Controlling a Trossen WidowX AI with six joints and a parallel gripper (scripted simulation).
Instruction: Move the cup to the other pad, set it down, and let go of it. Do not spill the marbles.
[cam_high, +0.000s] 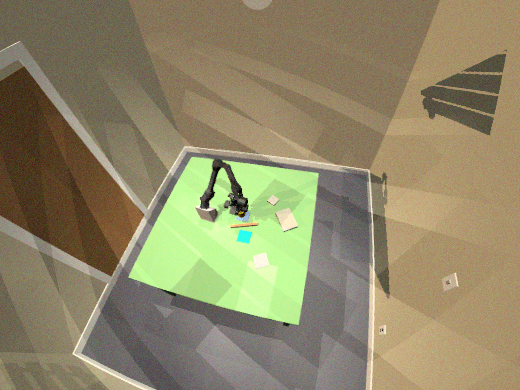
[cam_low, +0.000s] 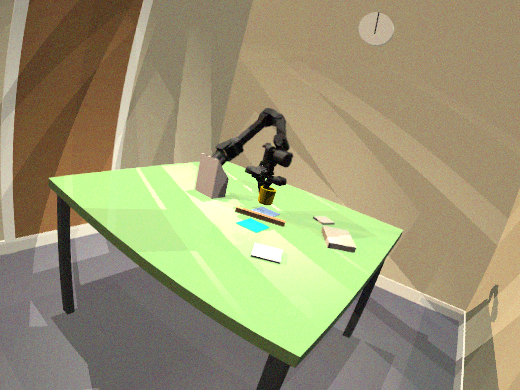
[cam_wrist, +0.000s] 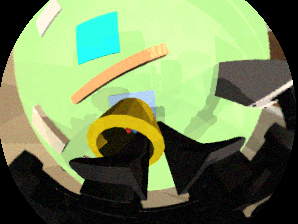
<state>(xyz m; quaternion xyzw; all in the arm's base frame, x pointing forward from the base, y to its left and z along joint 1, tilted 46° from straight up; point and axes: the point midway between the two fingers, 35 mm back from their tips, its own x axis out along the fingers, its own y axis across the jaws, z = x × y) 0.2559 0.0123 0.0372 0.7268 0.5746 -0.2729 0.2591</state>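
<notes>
Now: the cyan pad 8 cm ahead of my gripper tip, 17 cm to the right of it and 9 cm below it. Round my gripper tip: orange bar 6 cm ahead, 8 cm to the right, 8 cm below; yellow cup 2 cm ahead.
</notes>
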